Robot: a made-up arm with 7 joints. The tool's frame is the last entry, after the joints. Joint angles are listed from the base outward.
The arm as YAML. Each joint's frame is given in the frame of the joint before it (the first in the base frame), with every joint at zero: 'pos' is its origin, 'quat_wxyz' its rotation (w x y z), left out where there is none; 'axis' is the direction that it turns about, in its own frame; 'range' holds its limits. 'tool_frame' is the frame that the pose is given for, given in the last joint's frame.
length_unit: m
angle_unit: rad
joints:
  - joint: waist
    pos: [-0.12, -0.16, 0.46]
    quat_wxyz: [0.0, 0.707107, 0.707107, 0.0]
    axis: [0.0, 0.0, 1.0]
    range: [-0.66, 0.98]
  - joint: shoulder
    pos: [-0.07, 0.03, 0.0]
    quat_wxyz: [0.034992, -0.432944, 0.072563, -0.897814]
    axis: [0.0, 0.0, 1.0]
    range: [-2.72, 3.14]
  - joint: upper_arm
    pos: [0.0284, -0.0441, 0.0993]
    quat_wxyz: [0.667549, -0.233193, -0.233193, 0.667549]
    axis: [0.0, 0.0, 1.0]
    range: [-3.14, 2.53]
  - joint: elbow
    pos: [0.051, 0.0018, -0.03]
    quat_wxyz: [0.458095, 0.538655, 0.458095, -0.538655]
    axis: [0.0, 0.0, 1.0]
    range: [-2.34, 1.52]
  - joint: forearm
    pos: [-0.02, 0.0, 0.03]
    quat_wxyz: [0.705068, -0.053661, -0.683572, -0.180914]
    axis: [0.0, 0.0, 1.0]
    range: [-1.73, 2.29]
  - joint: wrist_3
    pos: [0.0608, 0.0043, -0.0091]
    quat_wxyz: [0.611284, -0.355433, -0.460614, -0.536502]
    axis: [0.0, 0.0, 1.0]
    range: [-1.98, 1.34]
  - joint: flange
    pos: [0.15, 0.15, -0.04]
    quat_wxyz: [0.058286, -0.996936, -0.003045, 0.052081]
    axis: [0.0, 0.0, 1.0]
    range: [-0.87, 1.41]
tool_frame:
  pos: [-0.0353, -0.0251, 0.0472]
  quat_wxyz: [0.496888, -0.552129, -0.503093, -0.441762]
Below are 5 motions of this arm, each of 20 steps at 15 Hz.
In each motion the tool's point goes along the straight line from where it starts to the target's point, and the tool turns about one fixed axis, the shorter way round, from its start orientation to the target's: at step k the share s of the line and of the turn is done. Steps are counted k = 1, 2, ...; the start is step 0. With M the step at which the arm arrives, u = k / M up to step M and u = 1 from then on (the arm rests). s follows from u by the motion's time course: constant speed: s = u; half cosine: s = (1 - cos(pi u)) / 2; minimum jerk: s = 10 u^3 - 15 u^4 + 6 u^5.
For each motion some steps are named. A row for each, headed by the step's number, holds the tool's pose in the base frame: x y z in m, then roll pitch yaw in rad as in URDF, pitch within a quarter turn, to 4 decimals.
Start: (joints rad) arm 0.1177 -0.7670 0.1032 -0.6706 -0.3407 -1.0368 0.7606
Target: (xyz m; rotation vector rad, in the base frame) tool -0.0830 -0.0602 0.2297 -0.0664 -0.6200 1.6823
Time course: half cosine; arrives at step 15
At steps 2, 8, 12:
2: -0.2248 0.0092 0.3094 1.4431 -0.6043 1.1494
8: -0.1493 -0.0277 0.2670 0.3488 -0.5836 1.6064
12: -0.0972 -0.0533 0.2376 -0.3082 -0.3700 1.7851

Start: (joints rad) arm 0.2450 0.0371 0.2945 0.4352 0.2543 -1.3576 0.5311
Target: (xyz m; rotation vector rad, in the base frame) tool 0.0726 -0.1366 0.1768 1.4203 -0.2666 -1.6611
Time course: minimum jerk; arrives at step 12
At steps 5, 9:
5: 0.0764 -0.1026 0.2525 1.4519 0.6538 -1.0582
9: 0.0732 -0.1312 0.1888 1.1845 0.7354 -1.4034

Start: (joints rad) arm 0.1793 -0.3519 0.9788 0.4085 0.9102 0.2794 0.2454
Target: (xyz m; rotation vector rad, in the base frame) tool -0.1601 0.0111 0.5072 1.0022 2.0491 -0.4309
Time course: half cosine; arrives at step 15
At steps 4, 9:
4: -0.3371 -0.1344 0.3352 -1.8711 1.2246 -2.0103
9: -0.2334 -0.0491 0.4360 -2.9945 1.1590 2.7260

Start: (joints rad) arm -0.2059 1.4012 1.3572 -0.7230 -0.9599 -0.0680 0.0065
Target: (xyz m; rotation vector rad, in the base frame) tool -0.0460 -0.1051 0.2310 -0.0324 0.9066 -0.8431
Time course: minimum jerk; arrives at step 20
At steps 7, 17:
7: -0.0416 0.0112 0.2701 -0.0465 1.1794 -1.2120
17: -0.0458 -0.1011 0.2324 -0.5001 0.7621 -1.1165

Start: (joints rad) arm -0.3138 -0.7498 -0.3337 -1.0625 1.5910 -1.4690 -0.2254
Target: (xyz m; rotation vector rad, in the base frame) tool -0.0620 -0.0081 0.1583 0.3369 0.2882 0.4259
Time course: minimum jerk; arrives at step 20
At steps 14, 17, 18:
14: -0.0602 -0.0223 0.1568 0.2973 0.2093 0.5082
17: -0.0617 -0.0104 0.1580 0.3777 0.2032 0.4791
18: -0.0619 -0.0088 0.1582 0.3884 0.2025 0.4752

